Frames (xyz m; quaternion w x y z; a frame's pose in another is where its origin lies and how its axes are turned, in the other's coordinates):
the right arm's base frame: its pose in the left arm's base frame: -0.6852 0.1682 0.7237 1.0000 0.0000 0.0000 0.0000
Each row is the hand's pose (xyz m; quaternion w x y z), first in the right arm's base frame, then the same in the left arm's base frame.
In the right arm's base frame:
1: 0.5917 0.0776 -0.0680 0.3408 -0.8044 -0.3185 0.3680
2: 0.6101 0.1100 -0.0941 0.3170 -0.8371 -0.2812 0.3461
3: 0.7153 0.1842 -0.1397 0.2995 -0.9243 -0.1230 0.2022
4: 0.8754 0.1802 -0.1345 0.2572 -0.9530 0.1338 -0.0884
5: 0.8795 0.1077 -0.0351 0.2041 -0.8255 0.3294 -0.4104
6: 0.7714 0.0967 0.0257 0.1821 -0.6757 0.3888 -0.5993
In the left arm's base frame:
1: -0.0935 0.2458 0.6557 0.3408 -0.8044 -0.3185 0.3680
2: -0.0751 0.2782 0.6296 0.3170 -0.8371 -0.2812 0.3461
3: 0.0301 0.3524 0.5840 0.2995 -0.9243 -0.1230 0.2022
4: 0.1902 0.3484 0.5892 0.2572 -0.9530 0.1338 -0.0884
5: 0.1943 0.2759 0.6886 0.2041 -0.8255 0.3294 -0.4104
6: 0.0862 0.2649 0.7494 0.1821 -0.6757 0.3888 -0.5993

